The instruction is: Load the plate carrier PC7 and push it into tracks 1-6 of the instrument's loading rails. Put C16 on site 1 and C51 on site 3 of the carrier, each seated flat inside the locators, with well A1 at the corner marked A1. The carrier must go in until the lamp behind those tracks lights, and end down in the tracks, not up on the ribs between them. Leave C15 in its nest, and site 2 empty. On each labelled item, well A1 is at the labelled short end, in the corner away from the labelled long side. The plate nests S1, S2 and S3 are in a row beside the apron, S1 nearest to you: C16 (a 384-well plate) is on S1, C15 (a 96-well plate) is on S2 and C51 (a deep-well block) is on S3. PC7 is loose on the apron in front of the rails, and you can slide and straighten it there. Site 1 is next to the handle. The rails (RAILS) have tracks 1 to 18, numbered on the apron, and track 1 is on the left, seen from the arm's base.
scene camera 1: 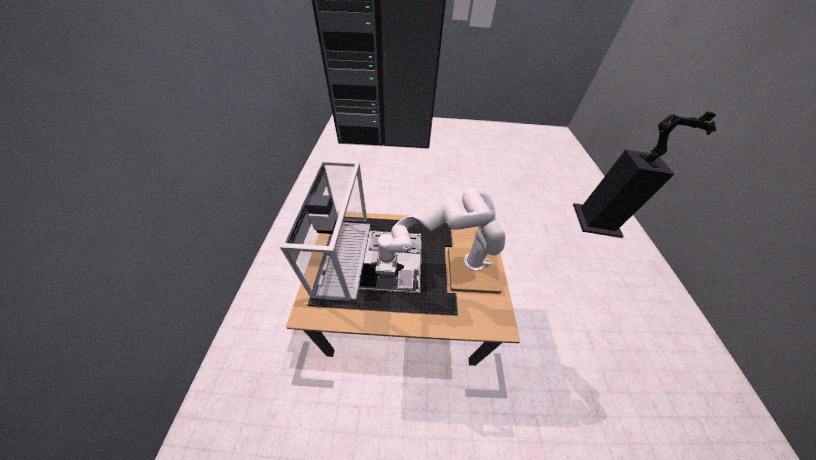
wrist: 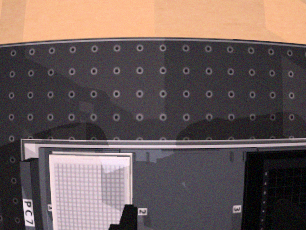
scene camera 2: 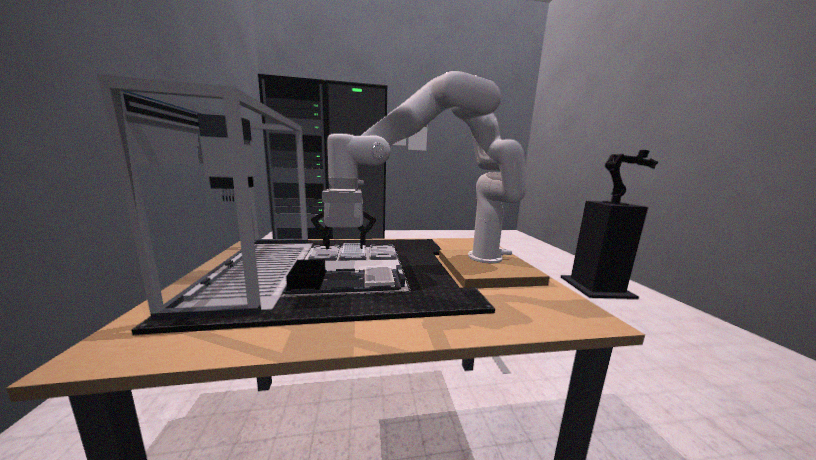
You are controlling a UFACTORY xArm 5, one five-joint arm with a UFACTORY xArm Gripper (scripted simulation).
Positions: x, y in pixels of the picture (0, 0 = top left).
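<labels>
Carrier PC7 (wrist: 165, 181) is located 26 cm from the lens.
</labels>
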